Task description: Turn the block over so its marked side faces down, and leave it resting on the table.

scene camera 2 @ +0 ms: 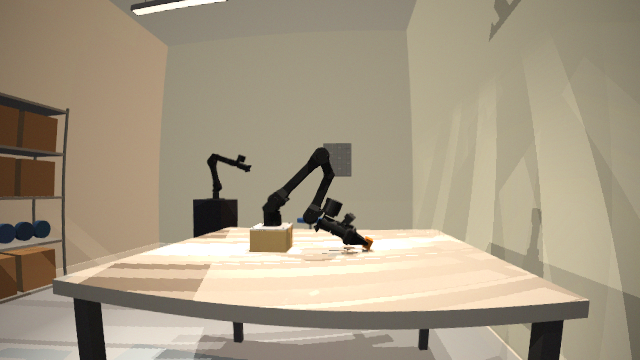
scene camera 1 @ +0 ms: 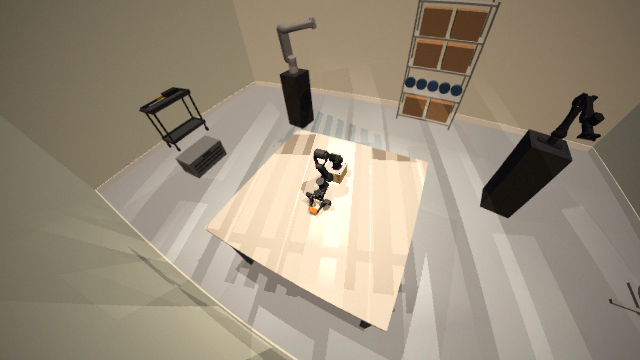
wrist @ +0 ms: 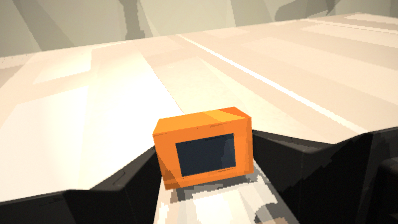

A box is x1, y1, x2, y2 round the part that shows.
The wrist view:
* my gripper: [0, 126, 397, 223]
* block: [152, 107, 253, 190], held by my gripper
